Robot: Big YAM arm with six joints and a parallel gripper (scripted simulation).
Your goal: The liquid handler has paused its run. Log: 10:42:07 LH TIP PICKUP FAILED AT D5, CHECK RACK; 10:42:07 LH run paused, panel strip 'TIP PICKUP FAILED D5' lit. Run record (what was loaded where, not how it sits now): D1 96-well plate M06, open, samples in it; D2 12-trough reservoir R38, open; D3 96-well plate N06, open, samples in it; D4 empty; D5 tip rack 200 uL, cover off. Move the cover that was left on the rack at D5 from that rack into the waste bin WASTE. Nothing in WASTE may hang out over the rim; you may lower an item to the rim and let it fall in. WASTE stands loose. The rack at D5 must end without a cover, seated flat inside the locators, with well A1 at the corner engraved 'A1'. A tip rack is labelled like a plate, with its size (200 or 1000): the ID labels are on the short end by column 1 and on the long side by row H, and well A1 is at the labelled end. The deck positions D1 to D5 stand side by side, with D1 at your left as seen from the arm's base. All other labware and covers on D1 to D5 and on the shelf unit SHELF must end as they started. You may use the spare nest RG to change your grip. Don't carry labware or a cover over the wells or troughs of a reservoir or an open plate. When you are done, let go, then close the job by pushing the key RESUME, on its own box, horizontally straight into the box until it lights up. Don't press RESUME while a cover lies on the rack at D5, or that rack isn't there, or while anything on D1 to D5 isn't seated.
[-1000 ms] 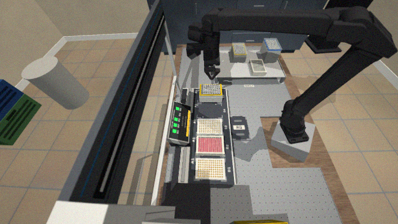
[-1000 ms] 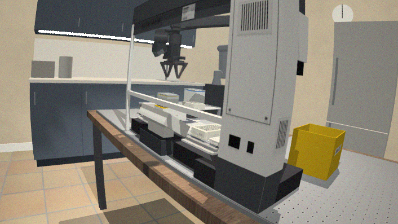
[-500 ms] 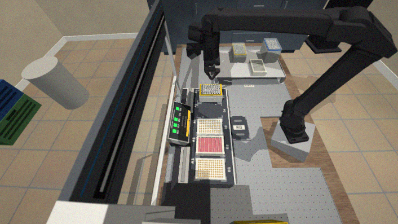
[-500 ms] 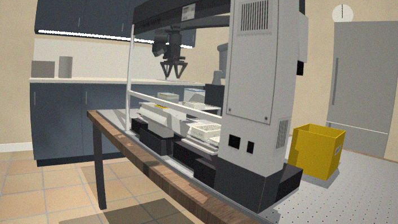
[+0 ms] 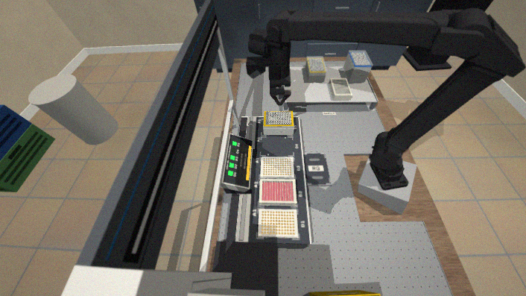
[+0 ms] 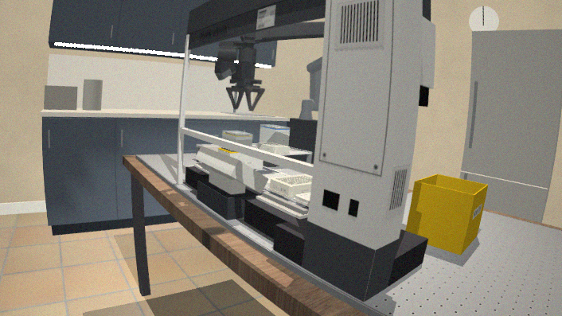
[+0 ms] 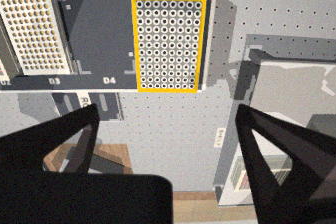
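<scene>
My hand is 10 mm short of the tip rack and 150 mm above it. Round my hand: spare nest RG 130 mm behind, 190 mm to the left, 250 mm below; then liquid handler tower 230 mm ahead, 590 mm to the left, 20 mm above; then shelf 290 mm behind, 260 mm to the right, 200 mm below.
</scene>
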